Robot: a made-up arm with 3 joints.
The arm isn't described. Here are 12 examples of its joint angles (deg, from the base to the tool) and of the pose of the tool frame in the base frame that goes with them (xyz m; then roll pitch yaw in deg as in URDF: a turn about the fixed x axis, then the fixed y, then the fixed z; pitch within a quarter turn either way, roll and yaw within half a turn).
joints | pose
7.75 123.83 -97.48 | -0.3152 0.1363 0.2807 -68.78 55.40 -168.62
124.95 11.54 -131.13 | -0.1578 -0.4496 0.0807 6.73 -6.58 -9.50
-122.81 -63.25 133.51 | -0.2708 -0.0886 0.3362 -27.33 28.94 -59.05
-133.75 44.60 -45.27 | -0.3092 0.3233 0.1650 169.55 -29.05 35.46
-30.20 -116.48 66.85 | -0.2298 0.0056 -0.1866 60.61 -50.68 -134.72
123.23 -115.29 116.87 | -0.2561 -0.3054 0.1391 168.77 29.70 119.46
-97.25 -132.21 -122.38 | 0.2475 -0.1046 0.3491 -152.51 5.36 -132.44
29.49 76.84 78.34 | 0.2245 -0.0508 0.1925 -146.41 57.95 -64.59
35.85 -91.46 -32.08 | 0.2336 -0.2854 0.1349 -59.94 -54.12 92.49
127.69 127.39 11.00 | -0.0099 0.1798 0.3788 -75.87 -29.06 -134.00
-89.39 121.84 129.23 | 0.2107 0.1610 0.3257 -38.91 0.52 121.84
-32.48 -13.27 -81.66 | -0.0104 0.2772 -0.2887 114.85 -11.17 -7.22
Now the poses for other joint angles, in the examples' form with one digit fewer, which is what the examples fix.
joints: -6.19 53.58 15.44
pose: -0.071 -0.311 0.050 -5.1 53.1 8.3
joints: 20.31 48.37 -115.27
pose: -0.336 0.107 -0.207 86.1 44.5 -21.3
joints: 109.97 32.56 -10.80
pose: -0.174 -0.065 0.461 -96.2 -10.6 -31.0
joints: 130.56 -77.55 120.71
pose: -0.312 -0.183 0.050 138.8 39.4 73.8
